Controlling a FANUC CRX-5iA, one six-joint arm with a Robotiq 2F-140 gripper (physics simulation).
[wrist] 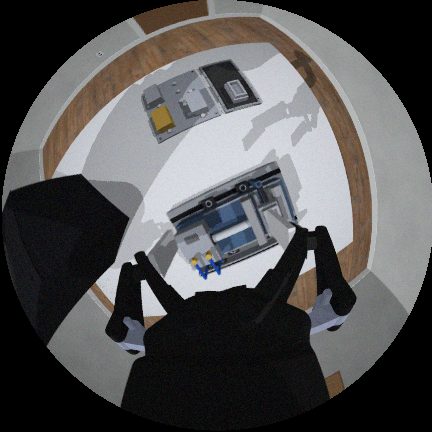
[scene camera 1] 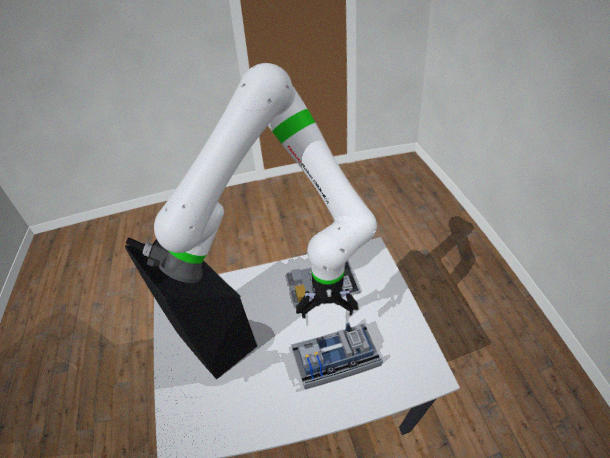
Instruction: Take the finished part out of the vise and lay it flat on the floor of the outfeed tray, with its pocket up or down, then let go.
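Frame: origin at the arm's base, x ahead, y left, z up, level; metres.
Where they show: gripper, fingertip midpoint: [wrist: 220, 230] [scene camera 1: 327, 321]; arm's base, origin of the base link: [scene camera 1: 179, 269].
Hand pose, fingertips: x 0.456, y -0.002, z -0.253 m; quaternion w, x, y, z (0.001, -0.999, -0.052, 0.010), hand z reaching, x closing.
Each offset is from my fingertips to the top centre of the thing. "spot": to the spot under its first point.
The vise @[0.034 m ahead, 0.046 m right, 0.092 m down] [scene camera 1: 340, 361] [wrist: 227, 215] is a blue body on a grey base near the table's middle. The finished part @[0.099 m ahead, 0.020 m right, 0.076 m down] [scene camera 1: 356, 339] [wrist: 273, 204], a grey block with a pocket, sits at its right end between the jaws; a finger pad partly hides it in the wrist view. My gripper [scene camera 1: 327, 321] [wrist: 220, 230] is wide open and empty, pointing down above the vise, with the part nearer its right finger. The outfeed tray [scene camera 1: 354, 279] [wrist: 218, 80] is shallow and black, farther back; another grey pocketed block @[0.068 m ahead, 0.291 m left, 0.150 m down] [wrist: 236, 90] lies in it.
A grey plate @[0.087 m back, 0.291 m left, 0.182 m down] [wrist: 181, 80] adjoins the tray's left side and carries a yellow block @[0.119 m back, 0.233 m left, 0.147 m down] [scene camera 1: 300, 291] [wrist: 162, 119] and grey blocks. Blue hoses @[spot: 0.052 m back, 0.143 m right, 0.081 m down] [scene camera 1: 310, 367] [wrist: 215, 264] stand at the vise's left end. The black robot pedestal [scene camera 1: 215, 320] [wrist: 60, 240] stands left.
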